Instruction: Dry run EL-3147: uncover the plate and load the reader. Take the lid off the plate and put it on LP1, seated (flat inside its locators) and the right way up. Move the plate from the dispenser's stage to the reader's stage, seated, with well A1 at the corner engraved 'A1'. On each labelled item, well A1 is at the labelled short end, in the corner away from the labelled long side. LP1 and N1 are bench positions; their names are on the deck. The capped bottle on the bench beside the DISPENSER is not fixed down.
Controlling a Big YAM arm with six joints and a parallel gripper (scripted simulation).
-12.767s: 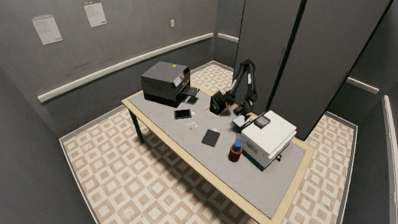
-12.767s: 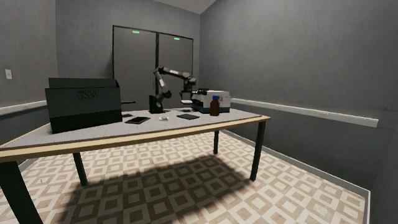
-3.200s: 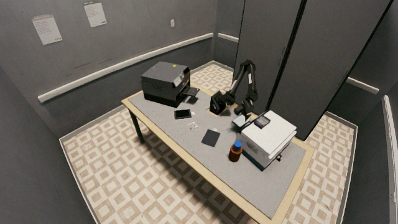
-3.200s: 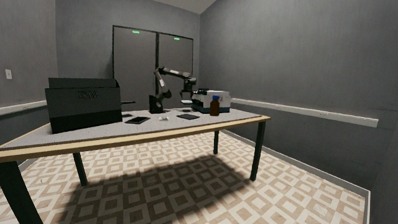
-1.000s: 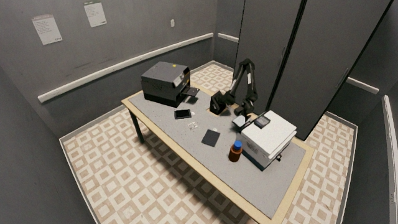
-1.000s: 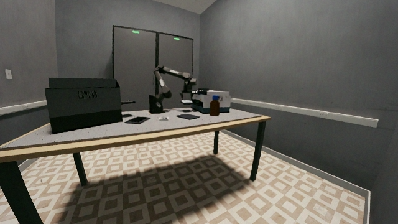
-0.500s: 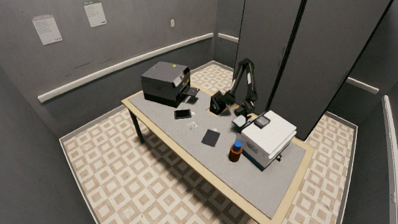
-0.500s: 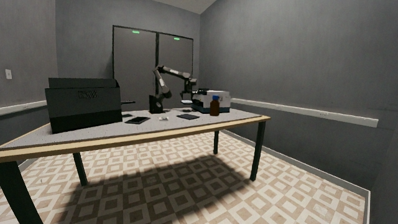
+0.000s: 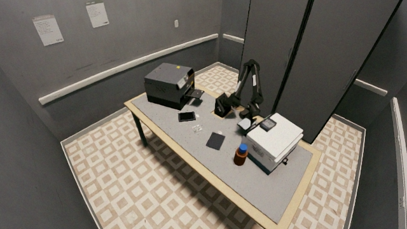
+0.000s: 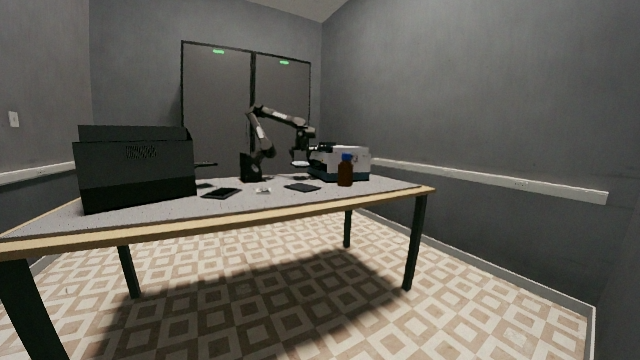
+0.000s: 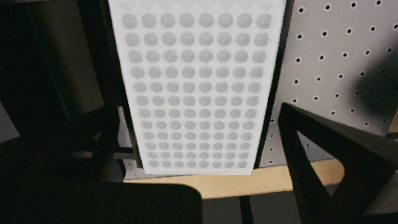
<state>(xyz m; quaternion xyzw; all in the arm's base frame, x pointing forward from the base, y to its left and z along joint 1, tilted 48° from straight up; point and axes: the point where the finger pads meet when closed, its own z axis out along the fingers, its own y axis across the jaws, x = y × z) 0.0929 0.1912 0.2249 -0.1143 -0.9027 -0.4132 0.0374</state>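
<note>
The white multi-well plate is 20 mm below my hand. Also, from my hand: LP1 label: 450 mm to the right, 120 mm below, 120 mm ahead; then dark flat pad: 260 mm ahead, 130 mm to the right, 110 mm below; then brown capped bottle: 310 mm ahead, 120 mm to the left.
</note>
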